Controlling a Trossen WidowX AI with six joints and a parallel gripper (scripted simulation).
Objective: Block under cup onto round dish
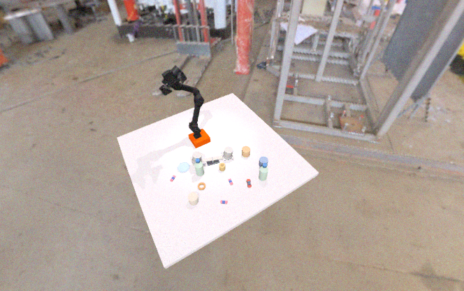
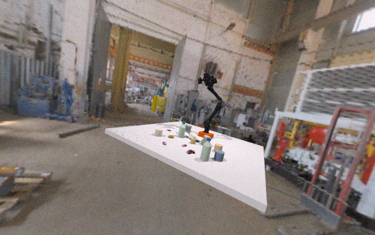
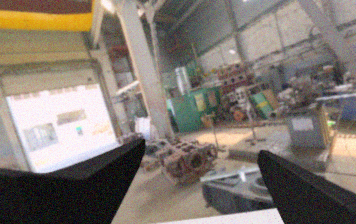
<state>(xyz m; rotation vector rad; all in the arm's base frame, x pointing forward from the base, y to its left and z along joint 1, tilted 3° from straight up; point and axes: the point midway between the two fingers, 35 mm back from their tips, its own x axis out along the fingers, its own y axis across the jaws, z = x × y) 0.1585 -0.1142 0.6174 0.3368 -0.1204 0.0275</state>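
Right now my gripper tip is 62 cm above the cup, 27 cm to the right of it and 17 cm short of it. Round my gripper tip: light blue round dish 68 cm below, 12 cm to the right, 7 cm ahead; then balance 64 cm below, 14 cm ahead, 12 cm to the left; then pale green block 64 cm below, 25 cm to the left, 16 cm ahead.
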